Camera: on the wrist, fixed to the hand. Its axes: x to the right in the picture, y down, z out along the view.
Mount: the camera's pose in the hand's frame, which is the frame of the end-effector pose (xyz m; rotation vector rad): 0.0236 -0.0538 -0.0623 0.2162 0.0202 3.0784
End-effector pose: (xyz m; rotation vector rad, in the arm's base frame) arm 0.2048 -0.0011 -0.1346 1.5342 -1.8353 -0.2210
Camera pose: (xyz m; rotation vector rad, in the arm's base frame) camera 0.2848 -0.0182 -0.1095 -2.0236 -1.8700 1.2472
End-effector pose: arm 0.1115 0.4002 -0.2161 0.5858 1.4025 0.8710
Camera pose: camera 0.0584 0.3794 -0.2800 -1.6882 0.5302 -1.5481
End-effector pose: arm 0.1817 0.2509 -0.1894 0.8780 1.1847 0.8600
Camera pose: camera 0.1295 0.2571 -0.2570 -1.4629 0.8665 -1.6054
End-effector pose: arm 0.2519 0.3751 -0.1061 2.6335 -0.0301 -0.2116
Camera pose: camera 0.2840 0.4505 -0.0813 0.1045 -3.0066 0.7814
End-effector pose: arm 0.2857 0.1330 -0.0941 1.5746 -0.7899 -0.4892
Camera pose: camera 0.3569 0.1598 -0.1334 -0.7848 -1.9766 1.7811
